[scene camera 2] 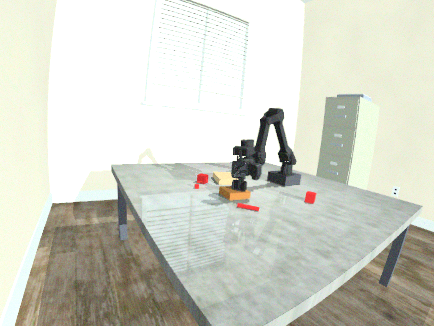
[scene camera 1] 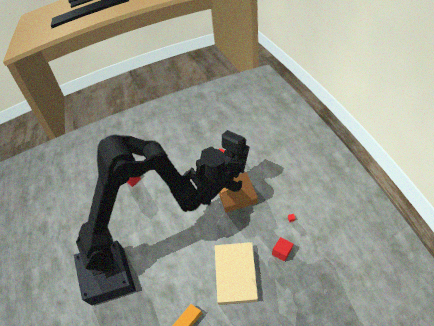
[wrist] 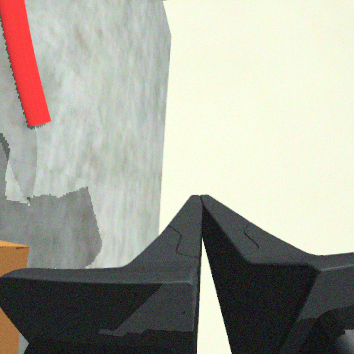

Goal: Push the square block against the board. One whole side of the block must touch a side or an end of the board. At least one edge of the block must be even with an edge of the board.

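Where they show: gripper, fingertip midpoint: [scene camera 2: 232, 175] [scene camera 1: 248, 146] [wrist: 198, 202]; arm's base, link origin: [scene camera 2: 286, 173] [scene camera 1: 101, 262].
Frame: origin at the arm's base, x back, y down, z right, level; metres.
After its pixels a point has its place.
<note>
The orange-brown square block [scene camera 1: 246, 194] @(x -0.442, y 0.027, z -0.079 m) [scene camera 2: 233, 194] @(x -0.458, y 0.033, z -0.154 m) [wrist: 12, 260] @(x -0.464, y 0.028, z -0.147 m) lies flat on the grey table, apart from the board, and shows at the lower left in the wrist view. The pale yellow board [scene camera 1: 236, 273] @(x -0.329, y 0.027, z 0.135 m) [scene camera 2: 221, 178] @(x -0.385, y 0.027, z 0.070 m) lies flat; in scene camera 1 it is below the block, with a strip of table between them. My gripper [scene camera 1: 237, 186] [scene camera 2: 240, 185] [wrist: 198, 202] @(x -0.490, y -0.052, z -0.180 m) is shut and empty, its fingertips low at or over the block. The arm hides part of the block in scene camera 1, and I cannot tell whether the fingers touch it.
A red cube [scene camera 1: 282, 249] @(x -0.460, y 0.016, z 0.123 m) [scene camera 2: 202, 178] @(x -0.476, y 0.030, z 0.096 m) and a tiny red cube [scene camera 1: 291, 217] @(x -0.532, y 0.040, z 0.036 m) [scene camera 2: 196, 186] @(x -0.539, y 0.047, z 0.026 m) lie near the board. A red bar [scene camera 2: 248, 207] @(x -0.461, y 0.048, z -0.262 m) [wrist: 25, 65] @(x -0.458, y 0.044, z -0.248 m) lies beyond the block. Another red block [scene camera 1: 133, 181] @(x -0.135, y 0.039, z -0.265 m) [scene camera 2: 310, 197] @(x -0.148, y 0.031, z -0.298 m) lies farther off. An orange piece [scene camera 1: 187, 316] @(x -0.178, y 0.025, z 0.202 m) is near the board.
</note>
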